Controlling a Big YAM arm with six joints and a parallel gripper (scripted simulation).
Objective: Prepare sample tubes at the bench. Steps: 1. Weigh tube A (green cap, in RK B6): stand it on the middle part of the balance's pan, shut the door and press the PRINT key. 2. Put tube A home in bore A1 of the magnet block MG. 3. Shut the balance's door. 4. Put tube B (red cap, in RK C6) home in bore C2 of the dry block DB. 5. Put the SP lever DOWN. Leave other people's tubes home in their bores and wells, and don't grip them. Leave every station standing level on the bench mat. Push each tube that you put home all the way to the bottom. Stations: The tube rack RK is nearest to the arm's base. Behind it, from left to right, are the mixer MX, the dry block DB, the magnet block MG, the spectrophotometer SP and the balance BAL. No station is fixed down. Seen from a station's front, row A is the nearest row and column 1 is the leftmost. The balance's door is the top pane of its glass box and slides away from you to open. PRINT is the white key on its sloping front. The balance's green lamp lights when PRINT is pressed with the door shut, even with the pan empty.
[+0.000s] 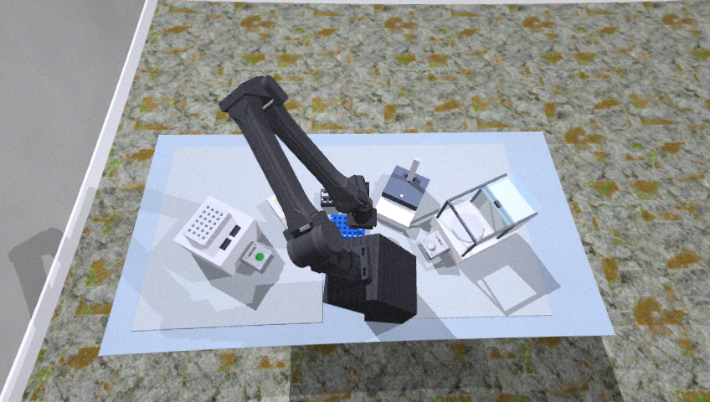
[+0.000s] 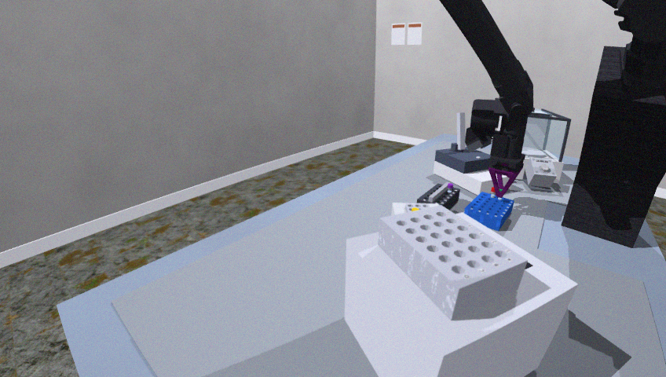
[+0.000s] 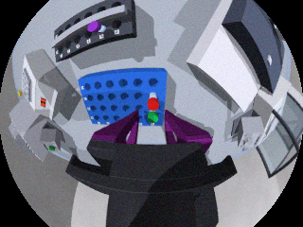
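The blue rack RK lies 10 mm ahead of my hand, 50 mm to the left of it and 30 mm below it. Round my hand: magnet block 130 mm ahead, 80 mm to the left, 30 mm below; white print key 80 mm behind, 240 mm to the right, 20 mm above; dry block 80 mm ahead, 250 mm to the left, 20 mm below.
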